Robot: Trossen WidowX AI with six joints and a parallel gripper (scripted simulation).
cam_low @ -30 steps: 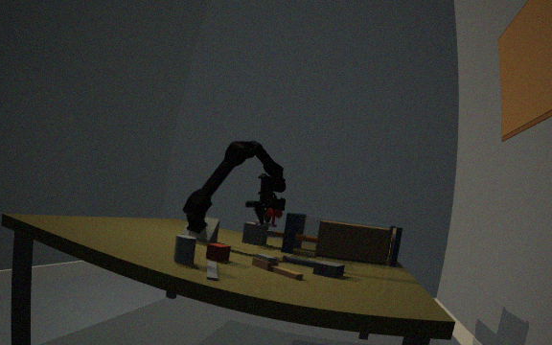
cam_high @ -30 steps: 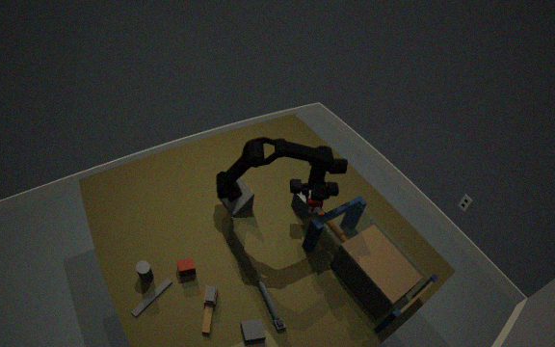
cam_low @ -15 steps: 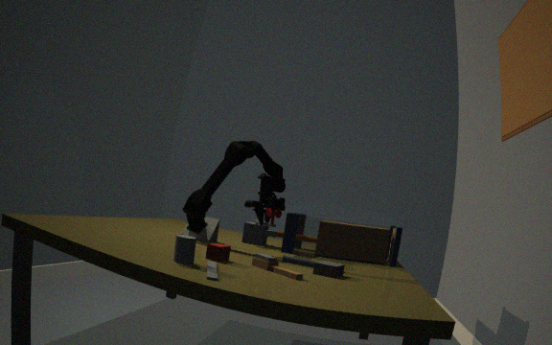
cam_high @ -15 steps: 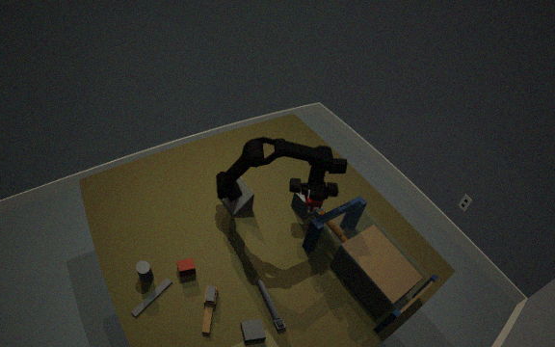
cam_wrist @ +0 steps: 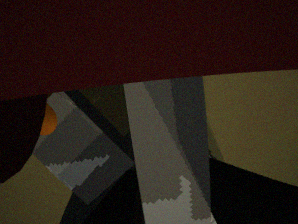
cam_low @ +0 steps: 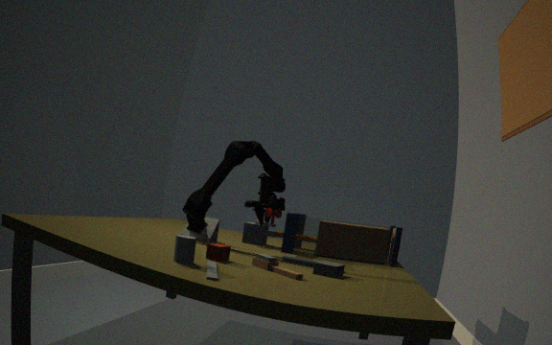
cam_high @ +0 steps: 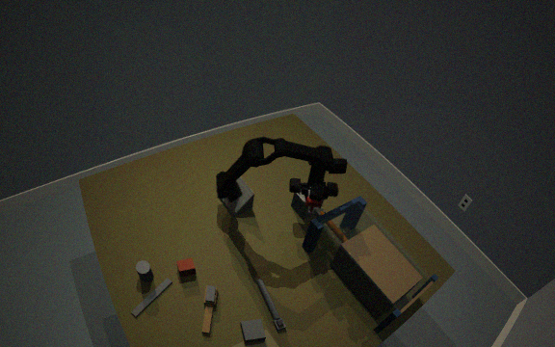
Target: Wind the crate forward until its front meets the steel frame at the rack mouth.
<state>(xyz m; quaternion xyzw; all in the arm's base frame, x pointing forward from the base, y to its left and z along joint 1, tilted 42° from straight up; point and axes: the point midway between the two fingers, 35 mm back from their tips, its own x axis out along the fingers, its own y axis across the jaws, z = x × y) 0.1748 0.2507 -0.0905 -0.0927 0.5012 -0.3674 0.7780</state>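
The grey crank handle is 1 cm ahead of my gripper tip, 1 cm to the right of it and 2 cm above it. From my gripper tip the other things lie so: grey block 39 cm ahead, 42 cm to the right, 7 cm below; grey winch 6 cm behind, 1 cm to the left, 6 cm below; red grip 5 cm ahead, 3 cm to the right, 5 cm above.
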